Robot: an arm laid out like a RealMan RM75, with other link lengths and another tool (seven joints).
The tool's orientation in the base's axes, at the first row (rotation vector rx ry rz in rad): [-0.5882, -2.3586, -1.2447]
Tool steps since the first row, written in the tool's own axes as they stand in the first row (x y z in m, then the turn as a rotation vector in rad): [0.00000, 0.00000, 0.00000, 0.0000, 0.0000, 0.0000]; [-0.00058, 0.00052, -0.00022, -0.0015, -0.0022, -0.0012]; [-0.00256, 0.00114, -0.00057, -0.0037, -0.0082, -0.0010]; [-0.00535, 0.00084, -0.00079, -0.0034, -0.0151, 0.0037]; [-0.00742, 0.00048, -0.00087, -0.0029, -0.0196, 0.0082]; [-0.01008, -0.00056, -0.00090, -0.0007, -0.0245, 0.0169]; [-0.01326, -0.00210, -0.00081, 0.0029, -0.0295, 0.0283]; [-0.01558, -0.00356, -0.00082, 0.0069, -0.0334, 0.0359]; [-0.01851, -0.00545, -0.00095, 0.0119, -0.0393, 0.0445]
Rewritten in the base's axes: [0.00000, 0.00000, 0.00000, 0.0000, 0.0000, 0.0000]; [0.00079, -0.00002, 0.00015, 0.0002, -0.0024, -0.0016]; [0.00282, -0.00034, -0.00031, -0.0012, -0.0057, -0.0069]; [0.00501, -0.00117, -0.00188, -0.0059, -0.0052, -0.0138]; [0.00654, -0.00178, -0.00318, -0.0094, -0.0037, -0.0189]; [0.00819, -0.00280, -0.00528, -0.0153, 0.0015, -0.0255]; [0.00997, -0.00407, -0.00805, -0.0227, 0.0092, -0.0329]; [0.01111, -0.00524, -0.01026, -0.0293, 0.0142, -0.0373]; [0.01254, -0.00683, -0.01302, -0.0380, 0.0193, -0.0430]
